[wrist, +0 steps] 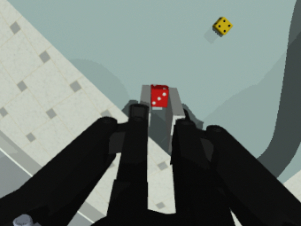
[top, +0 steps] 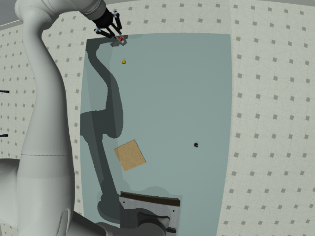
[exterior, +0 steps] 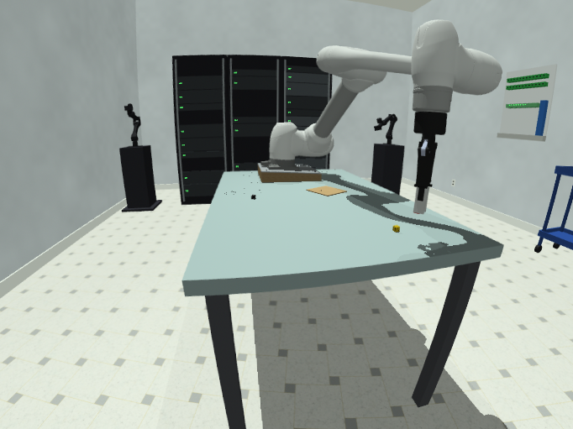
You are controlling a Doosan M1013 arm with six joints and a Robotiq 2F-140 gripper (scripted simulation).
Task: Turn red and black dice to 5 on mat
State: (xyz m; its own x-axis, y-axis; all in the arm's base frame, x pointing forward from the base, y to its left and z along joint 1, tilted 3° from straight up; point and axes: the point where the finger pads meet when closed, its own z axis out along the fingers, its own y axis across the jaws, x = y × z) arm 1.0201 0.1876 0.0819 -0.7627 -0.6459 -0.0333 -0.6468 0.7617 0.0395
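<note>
My hand is 30 mm above the red die. The rest, counted from my hand: black die (540 mm behind, 390 mm to the right, 120 mm below); tan mat (620 mm behind, 130 mm below, 40 mm to the right); yellow die (120 mm below, 100 mm behind, 10 mm to the left).
</note>
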